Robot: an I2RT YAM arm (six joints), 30 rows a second.
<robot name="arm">
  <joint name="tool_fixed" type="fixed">
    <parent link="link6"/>
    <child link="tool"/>
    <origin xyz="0 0 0" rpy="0 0 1.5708"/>
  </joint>
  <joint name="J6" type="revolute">
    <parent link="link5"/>
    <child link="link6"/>
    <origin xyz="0.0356 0 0.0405" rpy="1.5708 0 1.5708"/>
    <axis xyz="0 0 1"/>
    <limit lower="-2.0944" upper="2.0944"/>
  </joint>
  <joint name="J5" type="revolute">
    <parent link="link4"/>
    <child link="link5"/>
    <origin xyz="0.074 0.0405 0.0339" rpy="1.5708 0 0"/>
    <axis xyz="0 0 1"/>
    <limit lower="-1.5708" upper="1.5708"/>
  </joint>
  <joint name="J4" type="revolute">
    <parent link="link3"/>
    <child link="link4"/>
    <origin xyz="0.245 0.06 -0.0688"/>
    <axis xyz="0 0 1"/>
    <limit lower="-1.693" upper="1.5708"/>
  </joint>
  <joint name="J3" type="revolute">
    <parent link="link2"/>
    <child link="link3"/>
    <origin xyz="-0.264 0 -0.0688" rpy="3.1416 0 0"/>
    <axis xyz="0 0 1"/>
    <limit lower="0" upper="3.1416"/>
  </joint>
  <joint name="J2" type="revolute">
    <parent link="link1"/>
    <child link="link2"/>
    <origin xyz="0.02 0.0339 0.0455" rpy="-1.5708 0 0"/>
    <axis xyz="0 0 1"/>
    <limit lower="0" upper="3.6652"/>
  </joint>
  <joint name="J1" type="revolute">
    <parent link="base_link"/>
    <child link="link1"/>
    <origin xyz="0 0 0.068"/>
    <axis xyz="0 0 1"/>
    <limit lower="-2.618" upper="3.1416"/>
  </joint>
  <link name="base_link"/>
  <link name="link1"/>
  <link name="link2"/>
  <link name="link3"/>
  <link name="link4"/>
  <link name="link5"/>
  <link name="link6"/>
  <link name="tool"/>
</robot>
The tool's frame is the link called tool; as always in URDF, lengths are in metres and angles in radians.
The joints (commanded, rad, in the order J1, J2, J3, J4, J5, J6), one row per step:
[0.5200 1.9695 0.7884 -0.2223 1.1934 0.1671]
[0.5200 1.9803 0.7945 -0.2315 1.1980 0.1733]
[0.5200 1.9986 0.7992 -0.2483 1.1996 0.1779]
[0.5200 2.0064 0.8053 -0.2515 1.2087 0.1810]
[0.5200 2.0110 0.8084 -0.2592 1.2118 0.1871]
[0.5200 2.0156 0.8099 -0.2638 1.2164 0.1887]
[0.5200 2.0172 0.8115 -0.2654 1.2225 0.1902]
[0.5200 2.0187 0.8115 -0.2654 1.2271 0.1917]
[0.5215 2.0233 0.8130 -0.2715 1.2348 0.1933]
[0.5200 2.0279 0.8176 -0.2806 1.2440 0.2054]
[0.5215 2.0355 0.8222 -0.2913 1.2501 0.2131]
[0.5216 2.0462 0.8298 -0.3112 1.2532 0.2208]
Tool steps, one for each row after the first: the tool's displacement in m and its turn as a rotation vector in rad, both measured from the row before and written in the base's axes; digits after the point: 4 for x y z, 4 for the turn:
[0.0004 0.0002 -0.0019 -0.0077 0.0050 -0.0030]
[-0.0009 -0.0005 -0.0043 -0.0142 0.0220 -0.0019]
[0.0010 0.0004 -0.0009 -0.0087 -0.0027 -0.0022]
[0.0000 0.0000 -0.0007 -0.0042 0.0016 -0.0025]
[-0.0002 -0.0002 -0.0009 -0.0070 0.0031 -0.0010]
[0.0002 0.0000 0.0000 -0.0053 -0.0028 -0.0011]
[-0.0001 -0.0001 -0.0002 -0.0040 -0.0022 -0.0010]
[-0.0004 0.0001 -0.0008 -0.0104 0.0029 0.0002]
[0.0005 -0.0003 -0.0003 -0.0065 -0.0064 -0.0062]
[-0.0001 0.0003 -0.0012 -0.0083 0.0026 -0.0014]
[-0.0001 0.0000 -0.0017 -0.0104 0.0121 -0.0025]

